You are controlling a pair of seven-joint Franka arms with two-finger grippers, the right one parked.
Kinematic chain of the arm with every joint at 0, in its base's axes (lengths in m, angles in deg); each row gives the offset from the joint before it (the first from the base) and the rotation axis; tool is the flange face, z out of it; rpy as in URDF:
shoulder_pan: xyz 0 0 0.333 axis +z
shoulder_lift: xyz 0 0 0 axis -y
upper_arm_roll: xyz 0 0 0.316 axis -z
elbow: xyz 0.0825 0 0 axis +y
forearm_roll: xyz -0.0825 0 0.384 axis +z
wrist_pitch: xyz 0 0 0 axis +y
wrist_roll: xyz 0.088 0 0 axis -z
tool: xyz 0 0 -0.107 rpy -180 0 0
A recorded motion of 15 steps. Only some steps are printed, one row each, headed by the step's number.
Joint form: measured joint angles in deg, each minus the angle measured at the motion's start. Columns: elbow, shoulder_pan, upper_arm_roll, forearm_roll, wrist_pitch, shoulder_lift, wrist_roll.
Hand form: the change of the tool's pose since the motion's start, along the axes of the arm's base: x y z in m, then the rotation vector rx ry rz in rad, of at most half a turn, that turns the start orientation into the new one. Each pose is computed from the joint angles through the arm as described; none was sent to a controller.
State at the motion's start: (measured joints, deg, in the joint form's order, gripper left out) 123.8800 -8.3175 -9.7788 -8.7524 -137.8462 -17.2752 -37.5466
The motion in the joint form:
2: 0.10 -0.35 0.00 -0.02 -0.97 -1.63 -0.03
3: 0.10 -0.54 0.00 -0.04 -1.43 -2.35 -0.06
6: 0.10 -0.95 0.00 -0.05 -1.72 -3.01 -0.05
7: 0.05 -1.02 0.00 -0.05 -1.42 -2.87 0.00
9: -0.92 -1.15 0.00 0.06 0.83 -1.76 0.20
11: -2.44 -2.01 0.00 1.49 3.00 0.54 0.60
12: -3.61 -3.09 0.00 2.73 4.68 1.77 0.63
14: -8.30 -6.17 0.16 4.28 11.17 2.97 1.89
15: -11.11 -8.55 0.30 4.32 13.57 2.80 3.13
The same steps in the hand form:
2: -0.0011 -0.0027 -0.0150 0.0063 0.0131 -0.0045
3: -0.0014 -0.0042 -0.0212 0.0090 0.0176 -0.0067
6: -0.0020 -0.0080 -0.0272 0.0114 0.0239 -0.0138
7: -0.0020 -0.0088 -0.0259 0.0103 0.0258 -0.0161
9: 0.0017 -0.0114 -0.0120 0.0035 0.0285 -0.0258
11: 0.0098 -0.0213 0.0177 0.0093 0.0007 -0.0695
12: 0.0142 -0.0328 0.0357 0.0183 -0.0111 -0.1065
14: 0.0253 -0.0682 0.0727 0.0256 -0.0011 -0.2096
15: 0.0314 -0.0962 0.0887 0.0229 -0.0066 -0.2783

